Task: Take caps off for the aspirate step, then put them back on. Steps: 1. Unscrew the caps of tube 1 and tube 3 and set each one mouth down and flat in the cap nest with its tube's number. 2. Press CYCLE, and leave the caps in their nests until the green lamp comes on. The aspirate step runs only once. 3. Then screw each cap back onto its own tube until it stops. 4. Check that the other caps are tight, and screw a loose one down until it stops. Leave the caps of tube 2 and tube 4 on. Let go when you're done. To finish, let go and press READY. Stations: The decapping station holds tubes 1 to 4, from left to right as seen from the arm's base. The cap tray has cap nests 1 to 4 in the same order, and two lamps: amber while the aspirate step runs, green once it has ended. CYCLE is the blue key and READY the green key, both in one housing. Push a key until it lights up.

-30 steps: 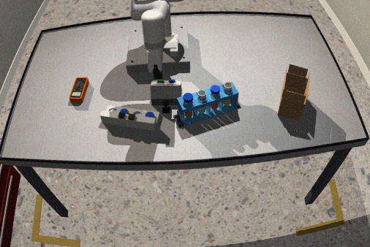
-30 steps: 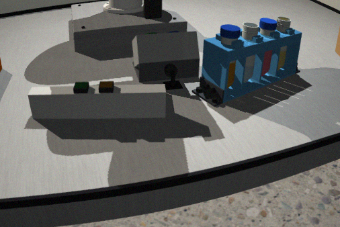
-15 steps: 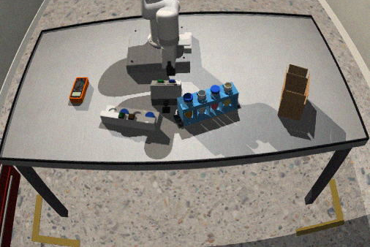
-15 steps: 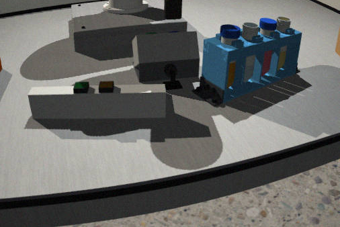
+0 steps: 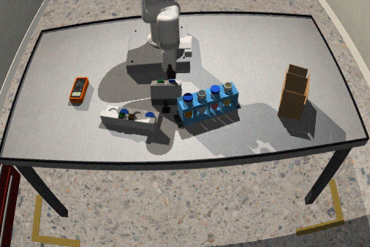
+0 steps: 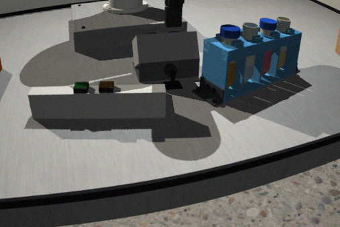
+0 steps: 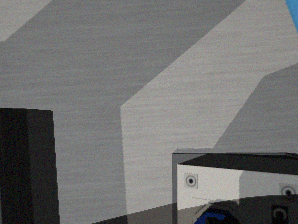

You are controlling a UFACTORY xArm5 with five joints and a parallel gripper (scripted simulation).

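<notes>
My gripper is now 40 mm above the blue key. Also, from my hand: green key (40 mm to the right, 40 mm below); grey key housing (20 mm ahead, 20 mm to the right, 50 mm below); blue cap (100 mm ahead, 160 mm to the left, 10 mm above).
</notes>
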